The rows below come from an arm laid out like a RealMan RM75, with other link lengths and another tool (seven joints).
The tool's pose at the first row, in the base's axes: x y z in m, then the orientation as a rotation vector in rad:
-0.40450 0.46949 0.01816 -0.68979 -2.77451 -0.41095
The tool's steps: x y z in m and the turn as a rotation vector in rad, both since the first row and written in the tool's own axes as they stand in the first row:
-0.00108 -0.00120 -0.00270 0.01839 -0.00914 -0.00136
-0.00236 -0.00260 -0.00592 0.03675 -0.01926 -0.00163
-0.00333 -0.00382 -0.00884 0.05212 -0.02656 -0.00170
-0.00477 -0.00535 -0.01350 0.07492 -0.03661 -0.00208
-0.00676 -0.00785 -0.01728 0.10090 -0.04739 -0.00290
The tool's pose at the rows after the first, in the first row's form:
-0.40369 0.46714 0.02008 -0.68726 -2.78391 -0.38301
-0.40272 0.46436 0.02239 -0.68652 -2.79347 -0.35454
-0.40197 0.46196 0.02454 -0.68561 -2.80012 -0.33089
-0.40068 0.45853 0.02811 -0.68350 -2.80907 -0.29594
-0.39954 0.45434 0.03048 -0.68017 -2.81835 -0.25622

